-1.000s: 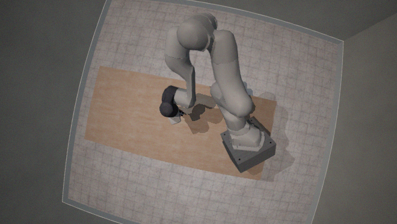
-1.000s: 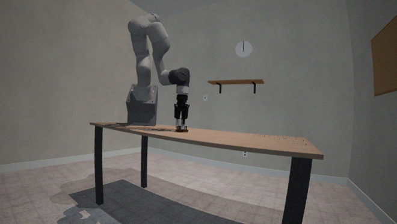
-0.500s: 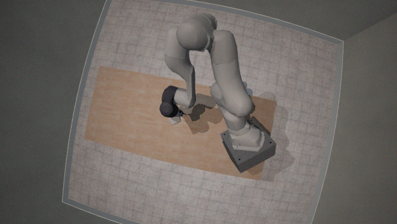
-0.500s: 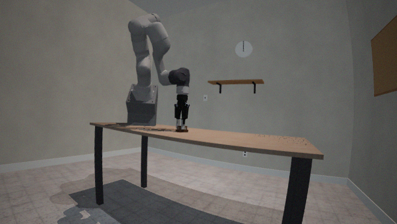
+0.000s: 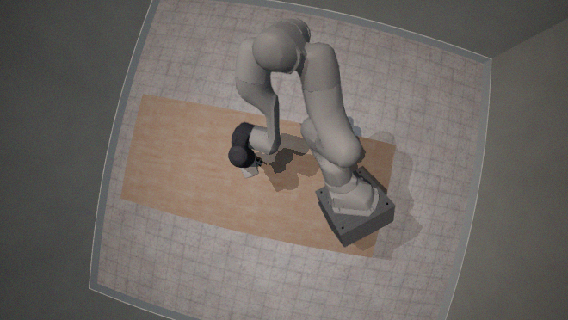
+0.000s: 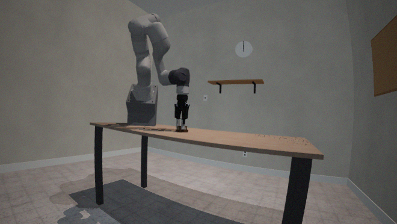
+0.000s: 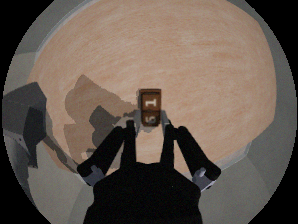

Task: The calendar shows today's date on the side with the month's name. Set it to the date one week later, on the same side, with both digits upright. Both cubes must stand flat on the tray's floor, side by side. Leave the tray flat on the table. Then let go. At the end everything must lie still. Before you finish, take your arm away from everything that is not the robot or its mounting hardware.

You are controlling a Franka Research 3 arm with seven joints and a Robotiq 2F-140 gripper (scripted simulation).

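My hand is 3 cm above the calendar cube.
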